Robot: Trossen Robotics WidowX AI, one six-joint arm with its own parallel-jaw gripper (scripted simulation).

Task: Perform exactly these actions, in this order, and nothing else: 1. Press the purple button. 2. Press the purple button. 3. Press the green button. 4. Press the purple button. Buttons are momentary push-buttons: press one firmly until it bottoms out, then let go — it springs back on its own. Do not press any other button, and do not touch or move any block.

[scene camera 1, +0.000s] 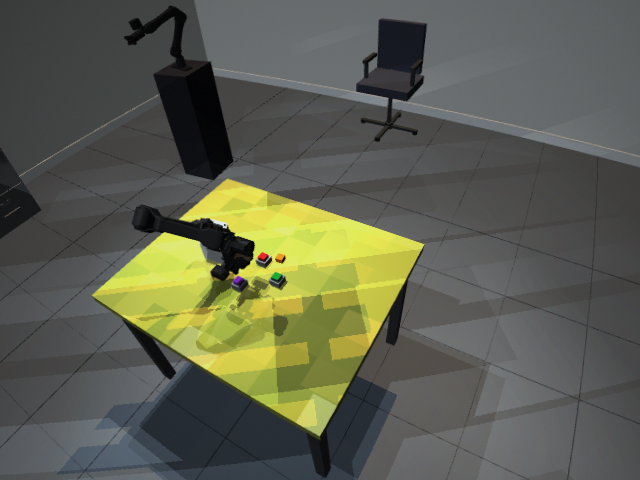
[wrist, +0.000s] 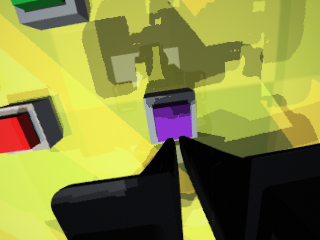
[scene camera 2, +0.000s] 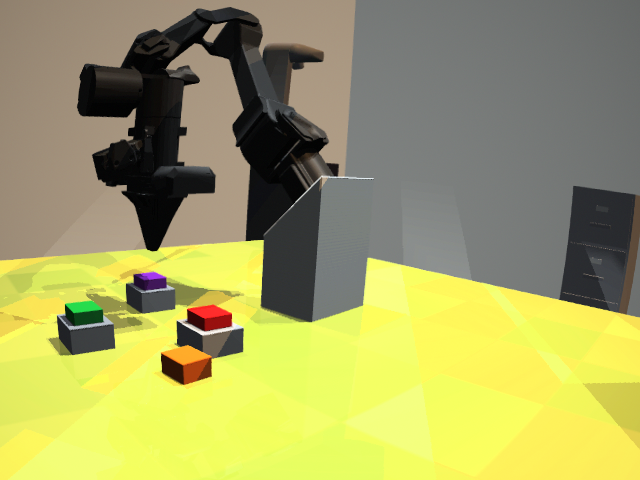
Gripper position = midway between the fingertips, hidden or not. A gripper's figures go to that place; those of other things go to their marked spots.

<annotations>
My gripper (scene camera 2: 152,250): 0.60 m from the lens. An orange block (scene camera 2: 185,365): 0.41 m from the lens.
</annotations>
